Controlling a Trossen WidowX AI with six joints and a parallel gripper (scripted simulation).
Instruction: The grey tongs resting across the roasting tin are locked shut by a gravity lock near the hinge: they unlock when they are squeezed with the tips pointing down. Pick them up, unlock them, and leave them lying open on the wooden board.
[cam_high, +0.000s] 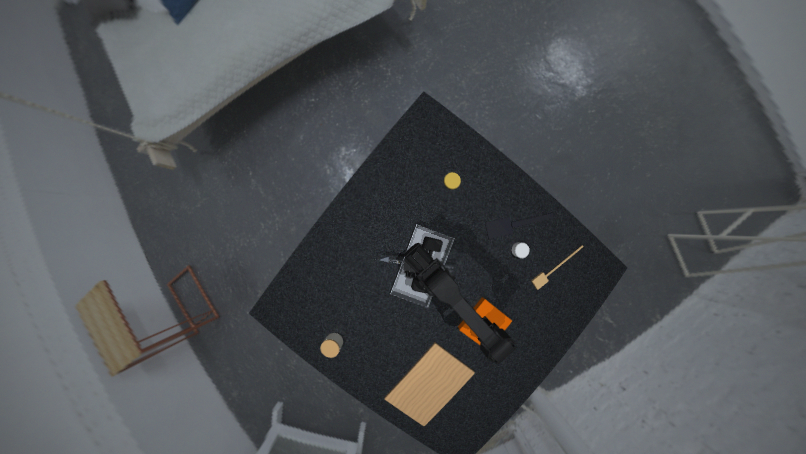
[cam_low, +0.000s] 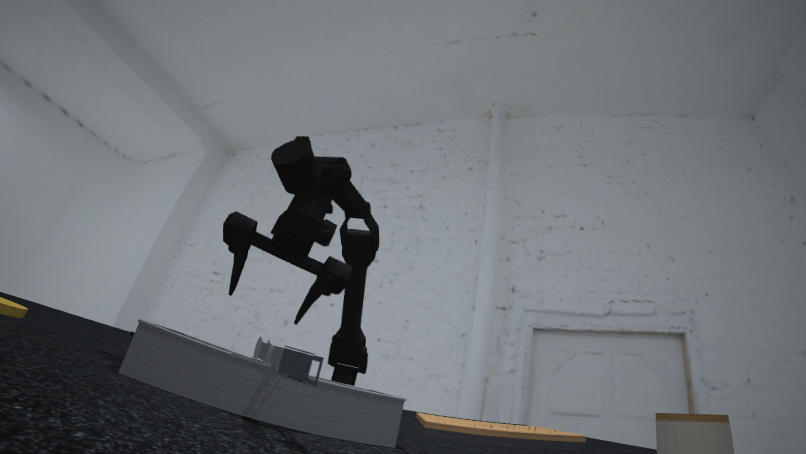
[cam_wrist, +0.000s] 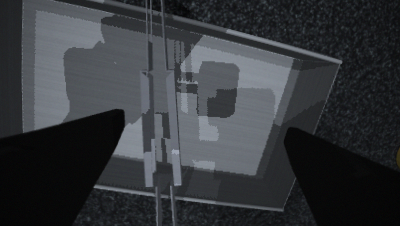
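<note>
Right now my gripper tip is 30 mm past the grey roasting tin, 20 mm to the right of it and 90 mm above it. From my gripper tip the other things lie so: wooden board 480 mm behind, 380 mm to the left, 110 mm below; pale block 30 mm behind, 540 mm to the left, 90 mm below; white cylinder 290 mm behind, 330 mm to the right, 100 mm below.
</note>
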